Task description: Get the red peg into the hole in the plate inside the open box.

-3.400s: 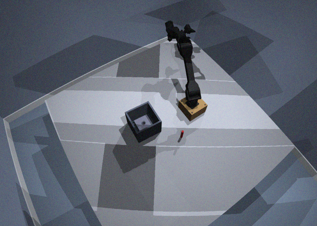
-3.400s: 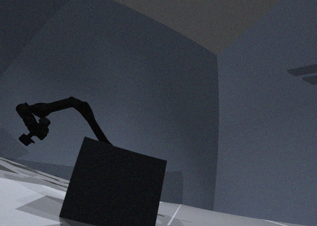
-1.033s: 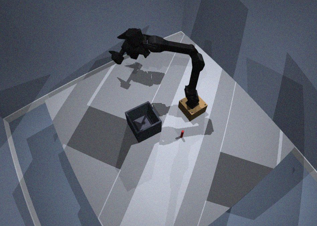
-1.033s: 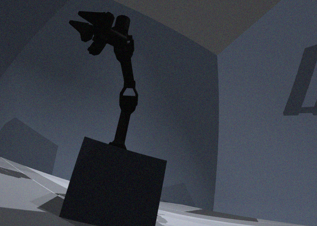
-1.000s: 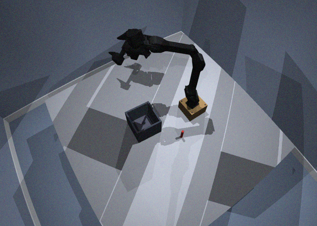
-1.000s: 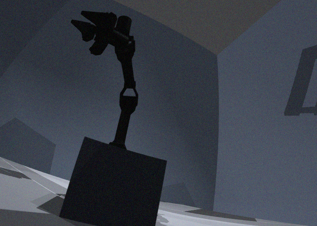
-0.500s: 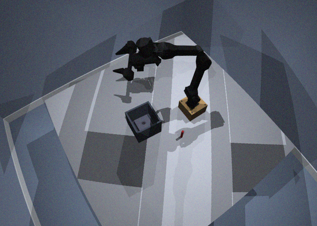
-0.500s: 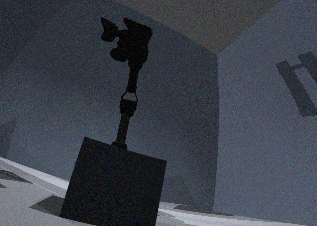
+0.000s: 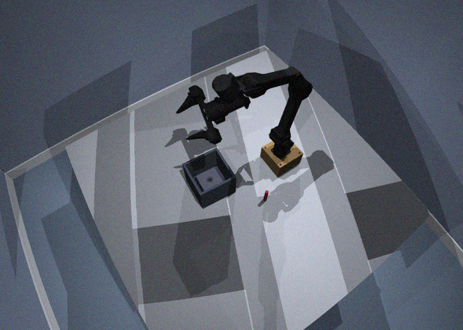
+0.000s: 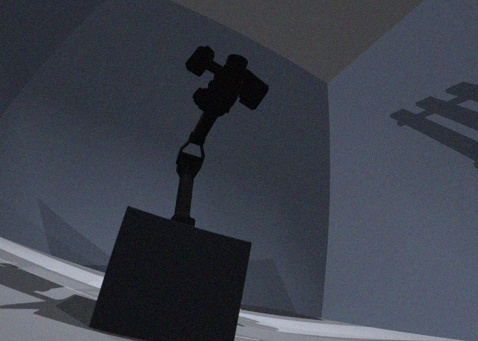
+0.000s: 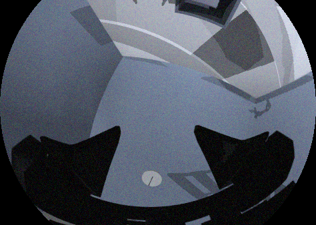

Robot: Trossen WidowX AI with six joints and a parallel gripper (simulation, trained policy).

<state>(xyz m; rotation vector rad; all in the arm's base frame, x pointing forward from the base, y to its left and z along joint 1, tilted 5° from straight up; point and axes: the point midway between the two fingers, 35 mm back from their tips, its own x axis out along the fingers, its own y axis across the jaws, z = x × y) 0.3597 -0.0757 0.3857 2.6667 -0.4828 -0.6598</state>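
The red peg lies 210 mm behind my gripper tip, 230 mm to the left of it and 410 mm below it. The rest, counted from my gripper tip: grey plate (60 mm behind, 30 mm to the left, 400 mm below).
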